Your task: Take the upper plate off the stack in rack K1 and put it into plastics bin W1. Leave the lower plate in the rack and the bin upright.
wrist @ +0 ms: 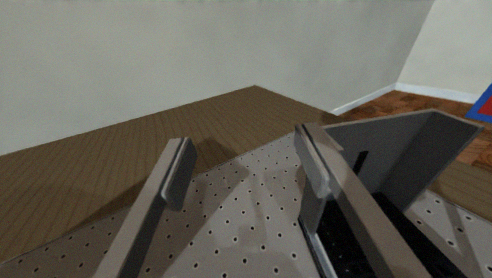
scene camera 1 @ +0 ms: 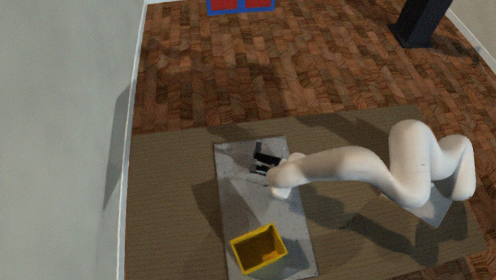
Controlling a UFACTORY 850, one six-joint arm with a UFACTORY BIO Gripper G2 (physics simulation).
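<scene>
Rack K1 is a grey holder on the perforated board. Black plate surfaces show inside it; I cannot tell the upper plate from the lower one. My gripper is shut as far as it goes, with a gap and nothing held between its fingers. In the wrist view its right finger crosses over the rack and hides part of the black surface, and its left finger is over the board beside the rack. Yellow bin W1 stands upright on the board.
The wooden table top surrounds the board. The white arm reaches in from the right, from its base plate. A grey wall rises beyond the table. A dark column stands on the floor at the back right.
</scene>
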